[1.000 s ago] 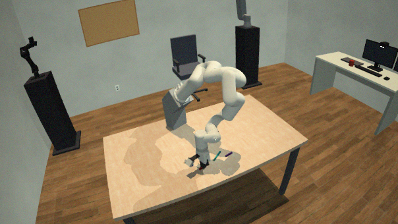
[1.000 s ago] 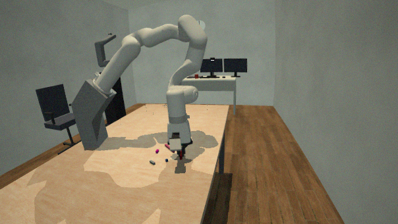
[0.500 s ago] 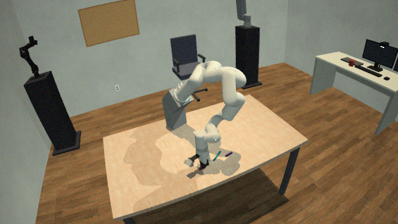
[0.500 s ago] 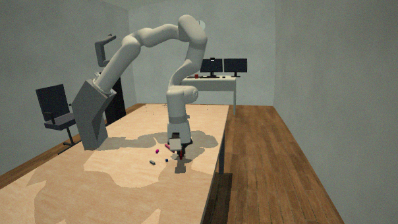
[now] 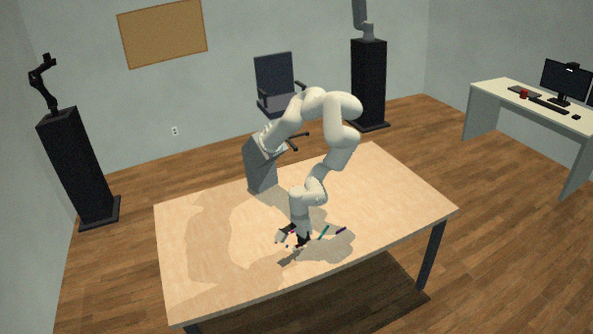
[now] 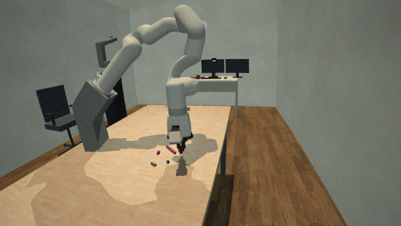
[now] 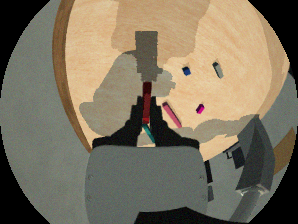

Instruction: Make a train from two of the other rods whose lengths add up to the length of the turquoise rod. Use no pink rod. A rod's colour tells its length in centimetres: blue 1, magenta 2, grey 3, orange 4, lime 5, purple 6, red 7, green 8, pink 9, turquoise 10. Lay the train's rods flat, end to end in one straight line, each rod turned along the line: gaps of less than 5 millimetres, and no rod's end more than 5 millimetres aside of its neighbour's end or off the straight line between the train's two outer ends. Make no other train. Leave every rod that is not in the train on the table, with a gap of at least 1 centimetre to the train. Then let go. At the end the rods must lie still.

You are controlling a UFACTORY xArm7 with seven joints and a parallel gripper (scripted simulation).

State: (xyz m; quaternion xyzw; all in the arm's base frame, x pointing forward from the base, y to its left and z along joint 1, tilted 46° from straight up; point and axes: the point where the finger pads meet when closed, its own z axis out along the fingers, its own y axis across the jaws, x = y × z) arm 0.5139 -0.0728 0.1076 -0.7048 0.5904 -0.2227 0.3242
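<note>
Right now my hand is 100 mm past the grey rod, 90 mm to the left of it and 60 mm above it. The rest, counted from my hand: pink rod: 80 mm behind, 60 mm below, 50 mm to the left; then tiny blue rod: 60 mm to the right, 60 mm below, 50 mm behind; then red rod: 20 mm below.
</note>
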